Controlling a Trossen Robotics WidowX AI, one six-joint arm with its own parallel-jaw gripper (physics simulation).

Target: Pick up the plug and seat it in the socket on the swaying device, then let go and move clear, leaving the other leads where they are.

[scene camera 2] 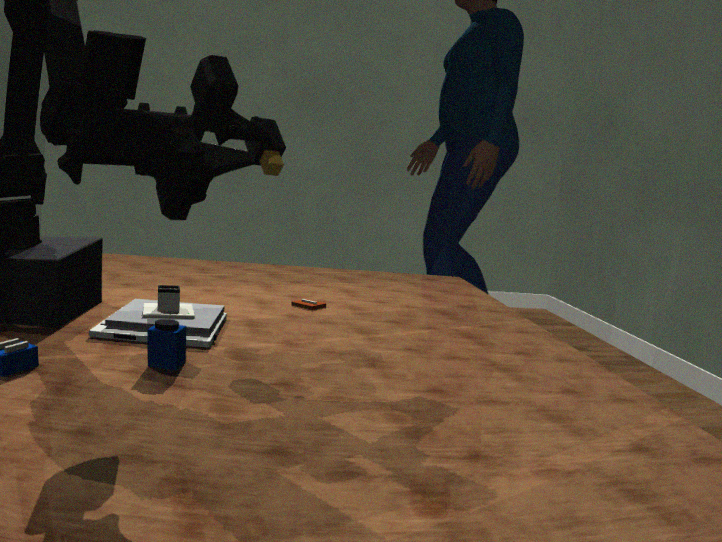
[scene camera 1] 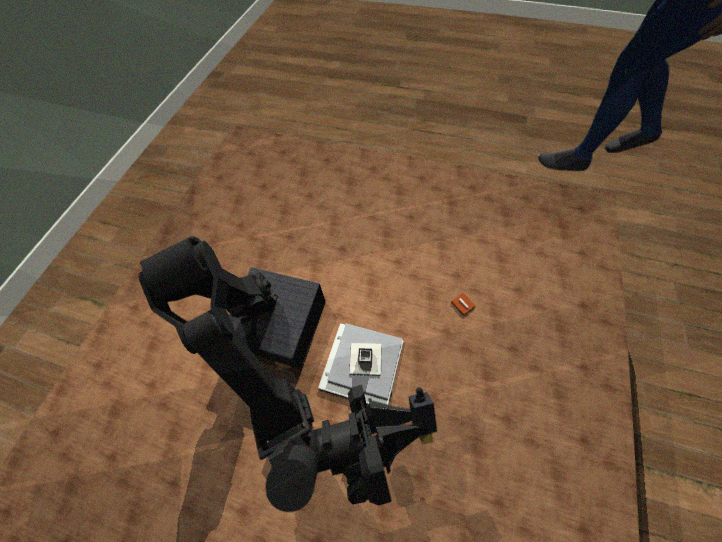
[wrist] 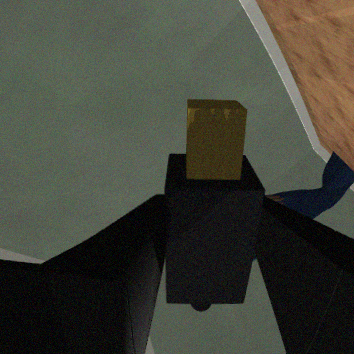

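Observation:
My gripper (scene camera 1: 415, 415) (scene camera 2: 259, 147) (wrist: 209, 207) is shut on the plug (scene camera 1: 422, 413) (scene camera 2: 265, 133) (wrist: 213, 245), a black block with a gold end. In the wrist view, the gold end extends past the fingertips. The plug is high above the table, to the right of and in front of the device in scene camera 1. The device (scene camera 1: 336, 366) (scene camera 2: 205, 320) is a flat grey and white slab. Its socket (scene camera 1: 365, 355) (scene camera 2: 169, 300) is a small upright square housing on a cream pad (scene camera 1: 375, 367) (scene camera 2: 185, 312), apart from the plug.
An orange lead piece (scene camera 1: 457, 304) (scene camera 2: 300, 305) lies right of the device. In scene camera 2, a blue block with a black top (scene camera 2: 166, 351) and a blue piece with white strips (scene camera 2: 23, 361) stand nearer the camera. The dark base block (scene camera 1: 295, 319) (scene camera 2: 61, 285) is left. A person (scene camera 1: 621, 87) (scene camera 2: 478, 116) stands beyond the table.

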